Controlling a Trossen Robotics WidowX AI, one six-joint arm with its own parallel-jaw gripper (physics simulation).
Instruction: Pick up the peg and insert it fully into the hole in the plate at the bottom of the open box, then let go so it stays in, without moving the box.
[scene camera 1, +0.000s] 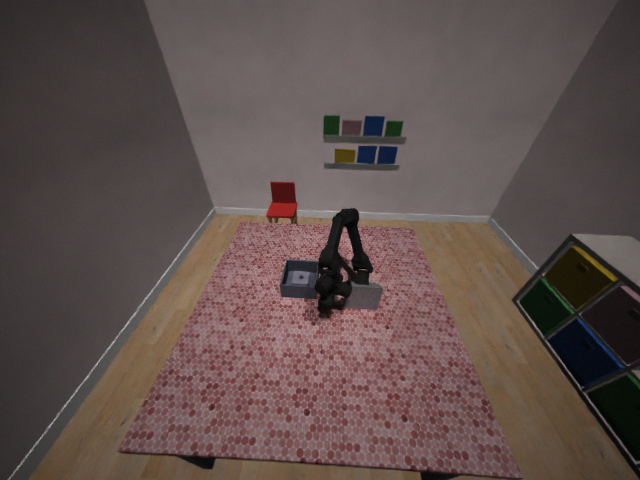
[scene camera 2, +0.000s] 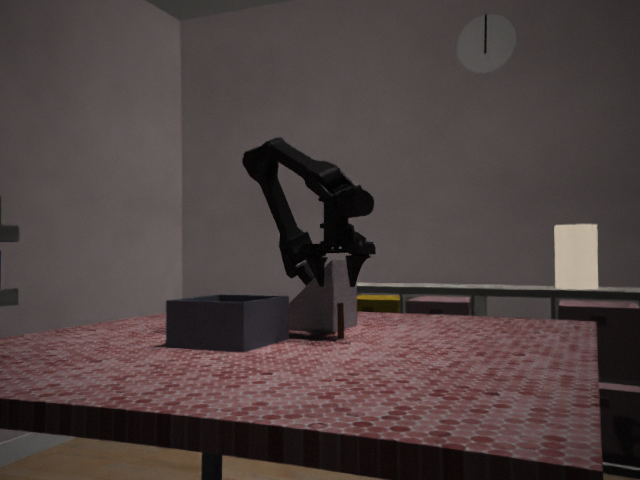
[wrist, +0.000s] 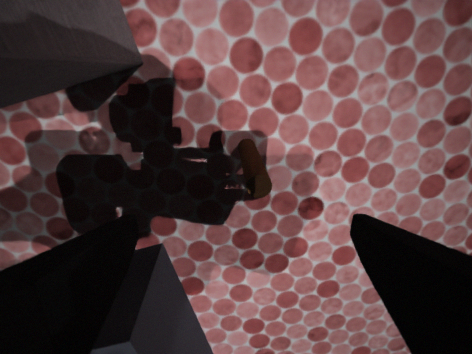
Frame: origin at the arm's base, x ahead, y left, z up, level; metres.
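Seen in the pictures: gripper, fingertip midpoint: (scene camera 2: 336, 286) (wrist: 245, 224); arm's base, link origin: (scene camera 1: 362, 283).
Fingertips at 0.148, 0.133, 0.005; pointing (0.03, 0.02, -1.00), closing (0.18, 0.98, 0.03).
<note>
Offsets run from my fingertips to a thing's middle, as dx, dy, dz. Level surfaces: height alone.
The brown peg @(+0.002, +0.011, -0.078) (scene camera 2: 340, 320) (wrist: 254, 170) stands upright on the table beside the box; in scene camera 1 the arm hides it. My gripper (scene camera 2: 337, 284) (wrist: 245, 224) is open and empty, pointing down. Its fingertips are above the height of the peg's top; in the wrist view the peg shows a little above the line between them. The open grey-blue box @(+0.182, -0.168, -0.069) (scene camera 1: 299, 291) (scene camera 2: 206, 324) (wrist: 167, 310) stands to the left of the peg in both scene views. The light plate @(+0.182, -0.168, -0.083) (scene camera 1: 295, 277) with its dark hole shows on the box's bottom in scene camera 1.
A grey block with a sloped side (scene camera 1: 366, 297) (scene camera 2: 316, 308) (wrist: 65, 35) stands close to the peg, behind it in scene camera 2, and at the top left of the wrist view. All stand on the red dotted table top @(dz -0.118) (scene camera 1: 310, 382) (scene camera 2: 413, 382) (wrist: 310, 75). The arm's shadow lies beside the peg.
</note>
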